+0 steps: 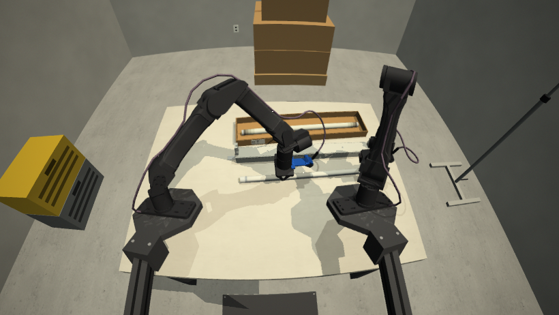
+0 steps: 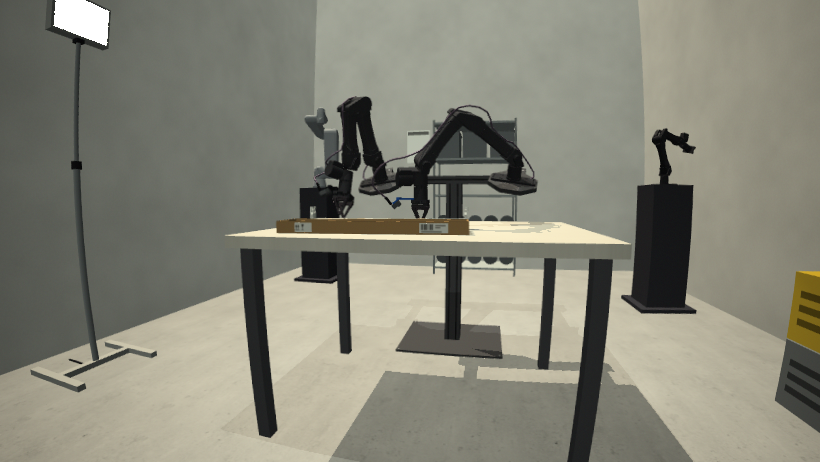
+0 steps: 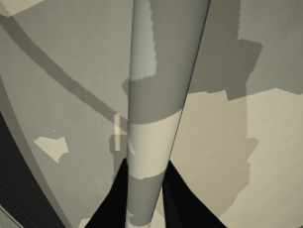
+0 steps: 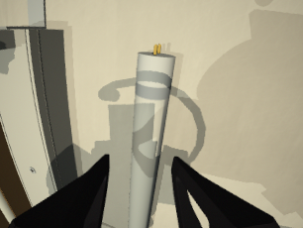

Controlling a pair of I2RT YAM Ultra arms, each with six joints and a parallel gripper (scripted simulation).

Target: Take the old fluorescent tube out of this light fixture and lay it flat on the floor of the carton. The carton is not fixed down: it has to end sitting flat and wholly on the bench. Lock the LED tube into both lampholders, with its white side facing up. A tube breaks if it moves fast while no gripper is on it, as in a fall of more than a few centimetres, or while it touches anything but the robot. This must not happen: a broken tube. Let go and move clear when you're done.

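The LED tube lies 22 cm to the left of my right hand, 4 cm below it and 1 cm behind it. Round my right hand: old fluorescent tube: 26 cm ahead, 23 cm to the left, 3 cm below; white light fixture: 23 cm to the left, 11 cm ahead, 1 cm above; brown carton: 27 cm ahead, 23 cm to the left, 3 cm below.
The LED tube is 10 mm ahead of my left hand and 120 mm to the right of it. The rest, counted from my left hand: old fluorescent tube: 270 mm ahead, 110 mm to the right; then white light fixture: 130 mm ahead, 110 mm to the right, 40 mm above; then brown carton: 280 mm ahead, 110 mm to the right.
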